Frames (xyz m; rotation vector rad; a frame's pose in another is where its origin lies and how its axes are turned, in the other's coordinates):
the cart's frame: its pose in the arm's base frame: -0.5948 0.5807 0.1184 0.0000 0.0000 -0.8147
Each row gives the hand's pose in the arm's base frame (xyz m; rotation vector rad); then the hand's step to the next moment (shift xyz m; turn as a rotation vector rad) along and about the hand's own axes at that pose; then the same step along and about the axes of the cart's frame.
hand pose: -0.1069 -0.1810 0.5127 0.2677 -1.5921 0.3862
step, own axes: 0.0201 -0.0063 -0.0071 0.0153 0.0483 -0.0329
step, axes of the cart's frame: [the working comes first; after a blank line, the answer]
step, axes of the arm's base frame: 0.0078 -0.0016 0.0208 0.0098 0.0583 0.0123

0.0065 0.0046 0.0208 -0.0357 0.0472 0.0123
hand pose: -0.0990 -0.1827 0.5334 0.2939 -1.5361 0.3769
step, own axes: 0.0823 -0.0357 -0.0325 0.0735 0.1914 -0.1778
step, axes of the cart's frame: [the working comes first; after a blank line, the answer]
step, axes of the arm's base frame: 0.0441 -0.0146 0.0833 0.0820 0.2515 0.0605

0.0409 0.0221 0.0833 -0.1267 0.2322 0.0605
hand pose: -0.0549 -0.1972 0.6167 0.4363 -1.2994 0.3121
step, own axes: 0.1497 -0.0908 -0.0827 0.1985 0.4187 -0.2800
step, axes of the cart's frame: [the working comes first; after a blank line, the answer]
step, axes of the arm's base frame: 0.1489 -0.0434 0.1159 0.0957 0.4974 0.1913

0.1337 0.0786 0.1159 -0.2962 0.4108 0.1913
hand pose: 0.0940 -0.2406 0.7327 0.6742 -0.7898 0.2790
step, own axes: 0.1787 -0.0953 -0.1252 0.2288 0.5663 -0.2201
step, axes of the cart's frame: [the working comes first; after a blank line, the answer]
step, axes of the arm's base frame: 0.2368 0.0069 0.0237 0.0134 0.5699 0.3107

0.1574 0.1770 0.0237 -0.4054 0.4007 0.3107
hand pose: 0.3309 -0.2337 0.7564 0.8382 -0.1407 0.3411
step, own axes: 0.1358 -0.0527 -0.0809 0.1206 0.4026 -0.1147
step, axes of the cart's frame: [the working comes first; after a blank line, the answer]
step, axes of the arm's base frame: 0.1447 0.0606 -0.0561 -0.0294 0.3638 0.2379

0.0552 0.1469 -0.0561 -0.2848 0.2282 0.2379
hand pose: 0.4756 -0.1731 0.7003 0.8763 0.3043 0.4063
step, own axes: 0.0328 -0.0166 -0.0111 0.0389 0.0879 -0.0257
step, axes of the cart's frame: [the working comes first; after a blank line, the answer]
step, axes of the arm's base frame: 0.0279 0.0132 -0.0228 0.0044 0.0857 0.0504

0.0095 0.0294 -0.0228 -0.0593 0.0620 0.0504
